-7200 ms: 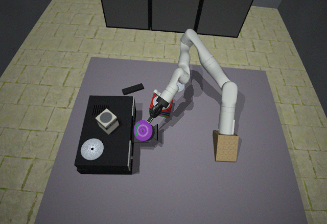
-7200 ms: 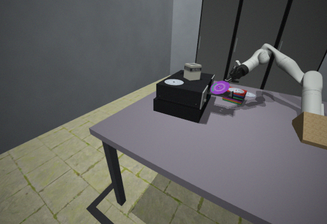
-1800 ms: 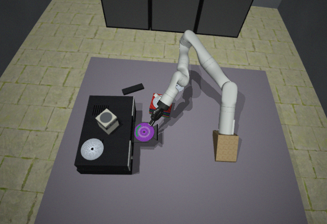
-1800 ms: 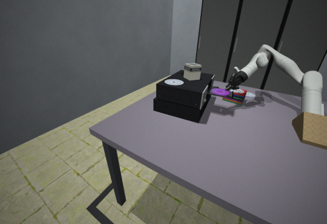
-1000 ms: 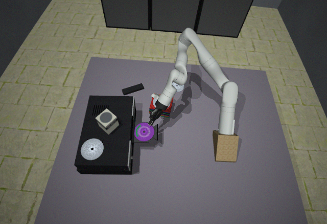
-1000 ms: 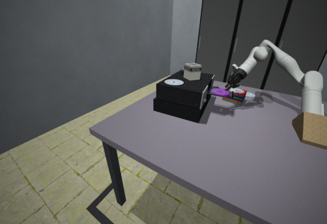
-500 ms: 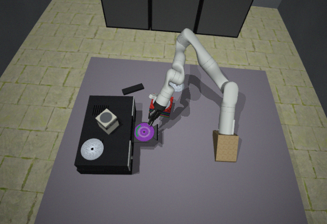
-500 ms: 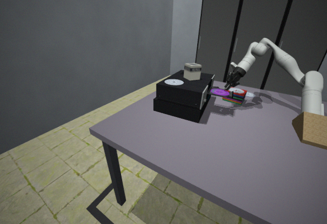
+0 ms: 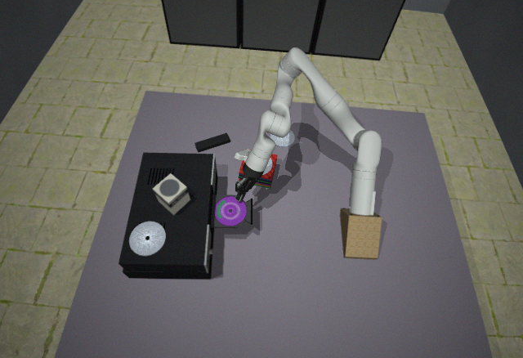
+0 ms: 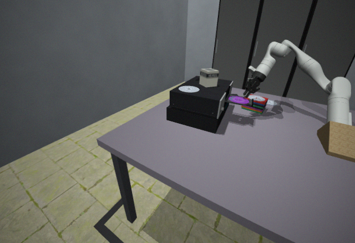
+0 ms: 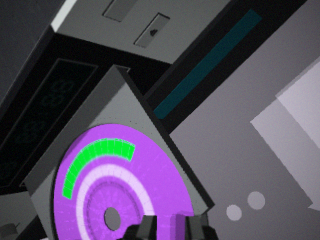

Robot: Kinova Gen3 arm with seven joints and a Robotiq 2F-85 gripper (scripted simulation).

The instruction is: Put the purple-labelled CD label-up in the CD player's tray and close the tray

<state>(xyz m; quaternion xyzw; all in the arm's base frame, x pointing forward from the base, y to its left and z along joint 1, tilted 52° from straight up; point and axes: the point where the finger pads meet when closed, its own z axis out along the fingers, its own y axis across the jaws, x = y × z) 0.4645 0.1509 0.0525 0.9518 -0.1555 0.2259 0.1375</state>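
Now: the purple-labelled CD 6 cm to the left of my hand, 3 cm below it and 3 cm ahead of it. From my hand the other things lie so: black remote (33 cm to the right, 19 cm ahead, 15 cm below); then beige box (23 cm ahead, 8 cm to the left, 8 cm above).
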